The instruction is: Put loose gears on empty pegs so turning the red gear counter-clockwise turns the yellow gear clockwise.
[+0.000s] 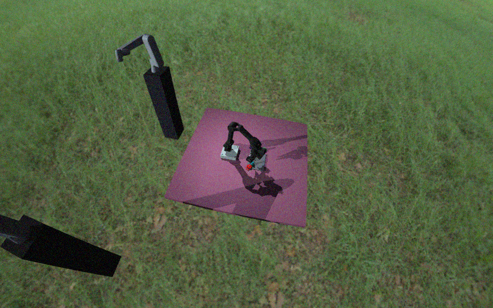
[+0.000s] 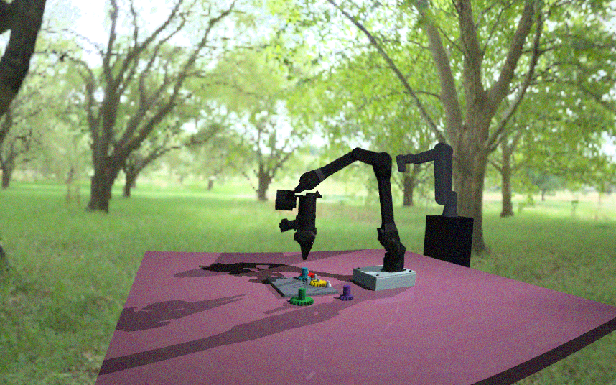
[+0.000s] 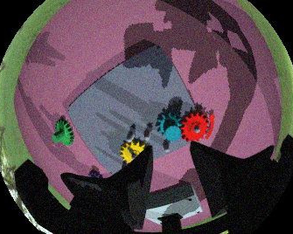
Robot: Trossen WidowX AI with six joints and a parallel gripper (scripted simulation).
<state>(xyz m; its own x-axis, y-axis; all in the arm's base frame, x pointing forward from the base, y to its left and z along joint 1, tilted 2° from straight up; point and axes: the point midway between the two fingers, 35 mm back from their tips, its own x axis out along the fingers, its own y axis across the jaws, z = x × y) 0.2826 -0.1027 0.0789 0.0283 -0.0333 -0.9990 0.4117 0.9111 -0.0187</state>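
The teal gear is 60 mm below my gripper tip and 10 mm to the right of it. From my gripper tip the other things lie so: yellow gear: 70 mm to the left, 60 mm below, 20 mm behind; then red gear: 60 mm below, 40 mm to the right, 30 mm behind; then purple gear: 210 mm to the left, 60 mm below, 50 mm behind.
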